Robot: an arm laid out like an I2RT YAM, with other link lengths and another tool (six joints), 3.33 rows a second.
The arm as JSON. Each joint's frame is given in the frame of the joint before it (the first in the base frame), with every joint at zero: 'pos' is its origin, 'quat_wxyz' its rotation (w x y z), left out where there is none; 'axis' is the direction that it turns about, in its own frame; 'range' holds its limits. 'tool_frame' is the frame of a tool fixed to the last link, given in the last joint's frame.
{
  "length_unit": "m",
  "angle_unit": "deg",
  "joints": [
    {
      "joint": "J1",
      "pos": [
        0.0,
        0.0,
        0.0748
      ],
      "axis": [
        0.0,
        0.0,
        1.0
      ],
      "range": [
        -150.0,
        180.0
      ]
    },
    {
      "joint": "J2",
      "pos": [
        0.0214,
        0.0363,
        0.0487
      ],
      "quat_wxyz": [
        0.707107,
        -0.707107,
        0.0,
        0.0
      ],
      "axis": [
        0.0,
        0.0,
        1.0
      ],
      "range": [
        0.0,
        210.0
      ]
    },
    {
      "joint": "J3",
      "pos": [
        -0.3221,
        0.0,
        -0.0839
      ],
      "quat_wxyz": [
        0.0,
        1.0,
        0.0,
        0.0
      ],
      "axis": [
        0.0,
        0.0,
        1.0
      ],
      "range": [
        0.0,
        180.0
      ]
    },
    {
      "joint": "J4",
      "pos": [
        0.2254,
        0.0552,
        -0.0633
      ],
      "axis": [
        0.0,
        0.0,
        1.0
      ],
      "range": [
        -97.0,
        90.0
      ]
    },
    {
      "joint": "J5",
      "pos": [
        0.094,
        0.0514,
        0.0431
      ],
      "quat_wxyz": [
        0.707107,
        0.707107,
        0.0,
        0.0
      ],
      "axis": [
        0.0,
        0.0,
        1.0
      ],
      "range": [
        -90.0,
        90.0
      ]
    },
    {
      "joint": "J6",
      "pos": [
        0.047,
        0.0,
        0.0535
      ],
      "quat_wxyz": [
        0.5,
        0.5,
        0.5,
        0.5
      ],
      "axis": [
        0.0,
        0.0,
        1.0
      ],
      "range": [
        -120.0,
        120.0
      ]
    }
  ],
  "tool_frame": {
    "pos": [
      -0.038,
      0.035,
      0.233
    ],
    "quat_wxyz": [
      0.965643,
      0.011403,
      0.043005,
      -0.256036
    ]
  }
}
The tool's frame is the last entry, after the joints.
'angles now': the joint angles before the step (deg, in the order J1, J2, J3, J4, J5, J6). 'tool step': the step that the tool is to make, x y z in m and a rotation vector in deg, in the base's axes. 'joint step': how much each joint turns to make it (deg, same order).
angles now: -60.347 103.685 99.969 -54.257 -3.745 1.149
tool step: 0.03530 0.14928 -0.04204 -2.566 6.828 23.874
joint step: 18.061 -13.351 -23.052 7.108 2.942 -8.541
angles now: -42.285 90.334 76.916 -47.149 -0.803 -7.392
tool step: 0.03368 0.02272 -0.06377 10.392 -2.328 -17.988
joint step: 4.892 5.937 -8.086 8.995 1.915 24.678
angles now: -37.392 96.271 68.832 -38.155 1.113 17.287
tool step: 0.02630 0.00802 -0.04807 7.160 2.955 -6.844
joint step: 2.223 10.814 4.253 -0.226 -0.508 9.900
